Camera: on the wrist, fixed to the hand. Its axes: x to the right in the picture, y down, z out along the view.
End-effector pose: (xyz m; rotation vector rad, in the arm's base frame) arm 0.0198 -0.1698 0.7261 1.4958 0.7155 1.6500
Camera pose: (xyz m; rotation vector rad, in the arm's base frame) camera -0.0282 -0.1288 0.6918 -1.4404 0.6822 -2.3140
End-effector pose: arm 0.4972 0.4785 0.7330 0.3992 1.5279 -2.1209
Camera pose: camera 0.4584 0.5386 0.7400 1.2494 0.8533 -0.6733
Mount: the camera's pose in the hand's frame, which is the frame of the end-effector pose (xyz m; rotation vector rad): 0.0158 -0.0419 -0.0562 -0.2000 0.2297 1.5808
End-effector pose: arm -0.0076 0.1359 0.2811 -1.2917 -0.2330 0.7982
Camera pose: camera 0.0526 0.1007 0.2986 -1.6229 1.0671 1.9265
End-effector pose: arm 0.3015 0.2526 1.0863 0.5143 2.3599 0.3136
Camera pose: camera 0.2411 0.2176 1.1033 2.2079 1.5410 1.2881
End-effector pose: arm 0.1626 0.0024 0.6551 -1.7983 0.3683 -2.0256
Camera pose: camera 0.1005 0.0282 0.6804 -0.6927 1.4784 -0.9667
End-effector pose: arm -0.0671 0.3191 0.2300 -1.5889 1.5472 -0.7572
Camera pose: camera -0.0911 0.2947 0.2932 -0.0171 2.3969 0.1516
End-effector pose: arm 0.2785 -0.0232 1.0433 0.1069 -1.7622 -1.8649
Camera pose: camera 0.2750 -0.0816 1.0016 -0.8530 -0.8555 -0.7345
